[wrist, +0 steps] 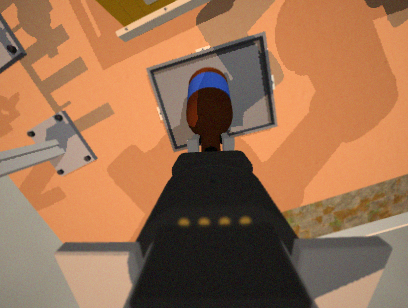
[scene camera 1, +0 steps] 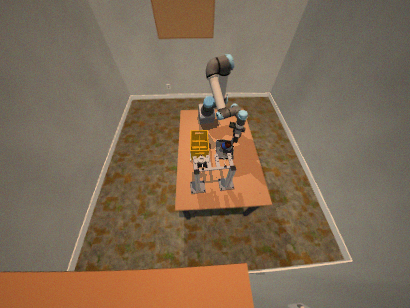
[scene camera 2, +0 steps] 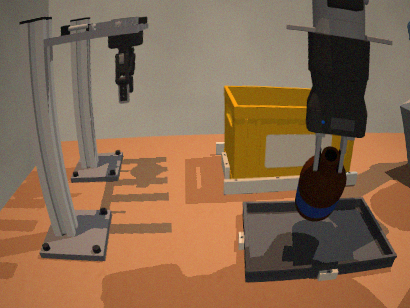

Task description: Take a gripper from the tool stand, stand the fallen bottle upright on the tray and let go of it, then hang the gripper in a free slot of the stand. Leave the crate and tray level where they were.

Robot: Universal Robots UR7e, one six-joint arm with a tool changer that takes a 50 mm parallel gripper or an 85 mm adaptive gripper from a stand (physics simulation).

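Pixels of known places: hand, its tool point: (scene camera 2: 339, 21); arm's base, origin of its link: (scene camera 1: 207, 110).
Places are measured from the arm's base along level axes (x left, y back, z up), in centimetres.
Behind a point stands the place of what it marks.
Note:
My gripper (scene camera 1: 232, 143) (scene camera 2: 329, 169) (wrist: 210, 144), a black body with two thin grey fingers pointing down, is shut on the neck of the brown bottle (scene camera 2: 322, 185) @(x 17.0, y -49.3, z -7.1 cm) (wrist: 210, 107) @(x 13.0, y -46.6, z -4.5 cm). The bottle has a blue band near its base and hangs tilted, mouth up towards scene camera 2, with its base over the dark tray (scene camera 2: 280, 273) @(x 19.3, y -54.5, z -19.6 cm) (wrist: 161, 107) @(x 7.8, y -56.3, z -19.1 cm). The base appears raised off the tray floor, with a shadow below it. The tool stand (scene camera 1: 231, 177) @(x 3.0, y -89.0, z 2.6 cm) (scene camera 2: 47, 125) @(x 4.6, y -85.8, z 0.0 cm) holds a second black gripper (scene camera 2: 123, 97) on its arm. The yellow crate (scene camera 2: 250, 145) @(x -8.4, y -51.2, z -11.4 cm) (wrist: 122, 12) @(x -8.4, y -52.4, z -14.8 cm) stands upright behind the tray.
White brackets (scene camera 2: 260, 185) @(x -6.8, y -49.1, z -19.5 cm) surround the crate's foot, and small white clips (scene camera 2: 327, 274) @(x 21.9, y -47.7, z -19.9 cm) sit at the tray's edges. The stand's bolted base plates (scene camera 2: 80, 240) @(x 5.7, y -84.0, z -20.0 cm) (wrist: 75, 145) @(x 4.5, y -81.5, z -20.0 cm) are left of the tray in scene camera 2. The table edge and carpet (wrist: 345, 210) show at the wrist view's lower right.

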